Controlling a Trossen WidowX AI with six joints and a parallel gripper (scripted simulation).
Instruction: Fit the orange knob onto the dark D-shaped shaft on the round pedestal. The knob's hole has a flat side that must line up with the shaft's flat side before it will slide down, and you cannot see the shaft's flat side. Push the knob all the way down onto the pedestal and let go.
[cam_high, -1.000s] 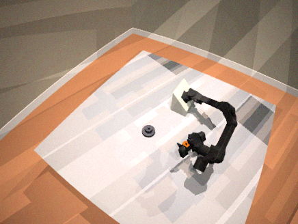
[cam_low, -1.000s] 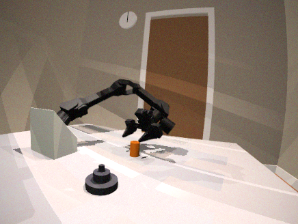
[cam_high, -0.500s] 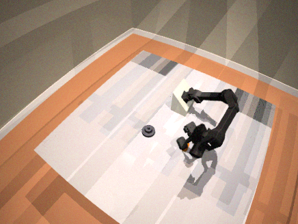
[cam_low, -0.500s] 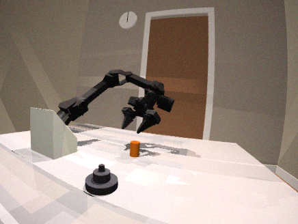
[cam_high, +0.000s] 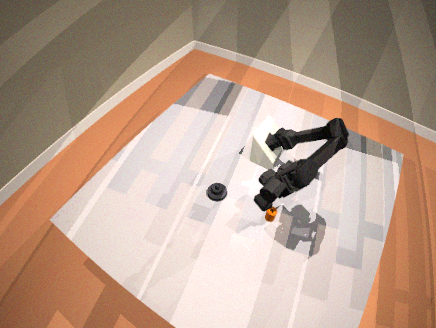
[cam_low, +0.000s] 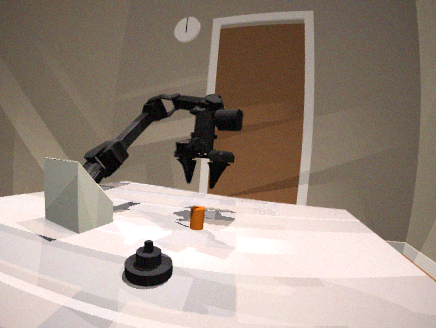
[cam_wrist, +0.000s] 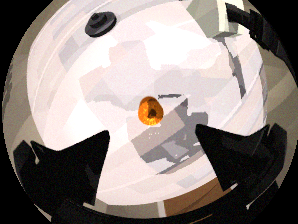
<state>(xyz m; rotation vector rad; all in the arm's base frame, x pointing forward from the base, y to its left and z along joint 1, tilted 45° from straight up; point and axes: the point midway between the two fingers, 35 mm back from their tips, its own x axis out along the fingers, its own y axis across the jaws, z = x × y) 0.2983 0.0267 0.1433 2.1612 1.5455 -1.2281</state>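
Now: the orange knob 9 cm below my gripper tip. From my gripper tip the other things lie so: pedestal 25 cm to the right, 9 cm below, 1 cm behind.
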